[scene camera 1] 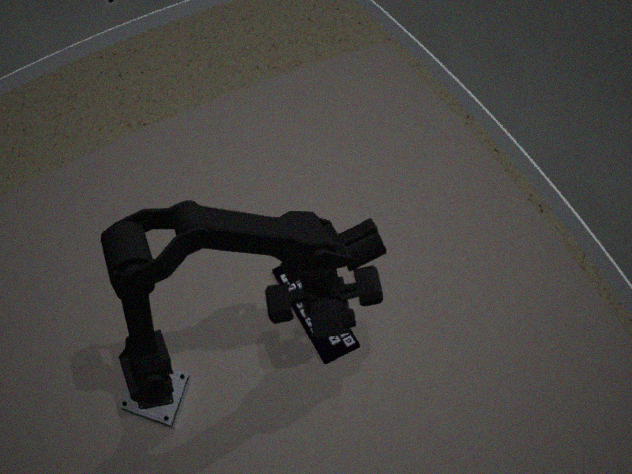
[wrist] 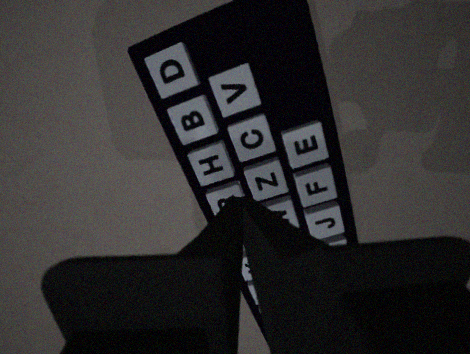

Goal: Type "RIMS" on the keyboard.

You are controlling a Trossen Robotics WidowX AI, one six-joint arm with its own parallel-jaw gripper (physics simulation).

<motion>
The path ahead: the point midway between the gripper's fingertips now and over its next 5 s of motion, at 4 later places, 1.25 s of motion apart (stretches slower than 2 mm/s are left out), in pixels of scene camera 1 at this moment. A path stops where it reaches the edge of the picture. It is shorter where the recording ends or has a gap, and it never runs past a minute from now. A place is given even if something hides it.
My gripper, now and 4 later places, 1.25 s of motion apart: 329, 313; 328, 311; 308, 276; 289, 279; 290, 284
</motion>
